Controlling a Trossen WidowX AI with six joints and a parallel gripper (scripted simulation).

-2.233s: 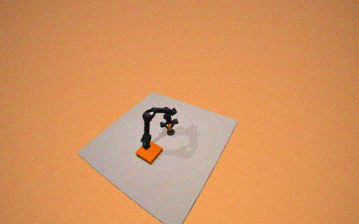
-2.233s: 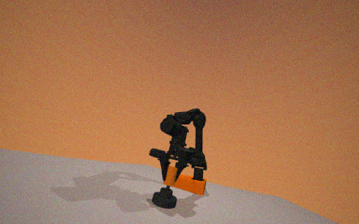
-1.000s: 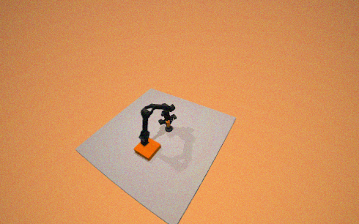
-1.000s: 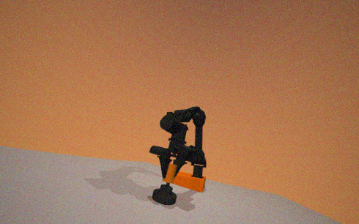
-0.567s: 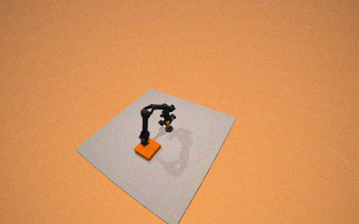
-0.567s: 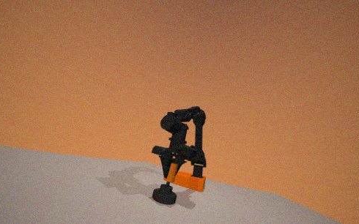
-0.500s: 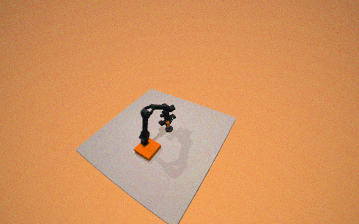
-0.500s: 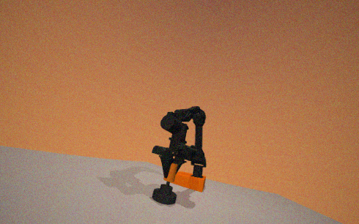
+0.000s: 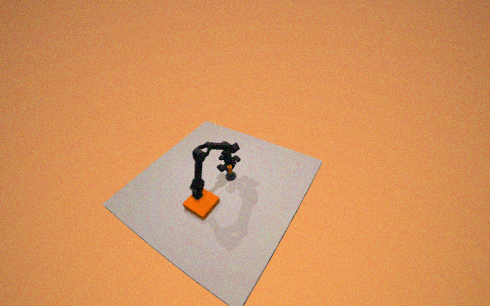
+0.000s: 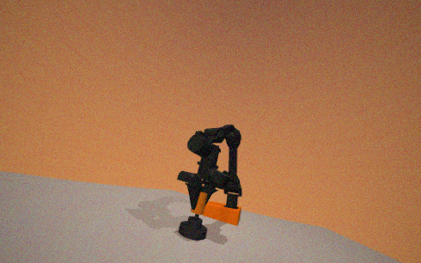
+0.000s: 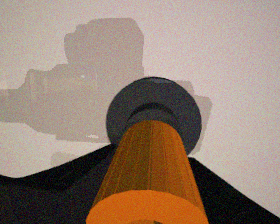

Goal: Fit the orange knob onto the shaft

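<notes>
My gripper tip is now 2 cm below the orange knob. From my gripper tip the other things lie so: round pedestal (4 cm below).
</notes>
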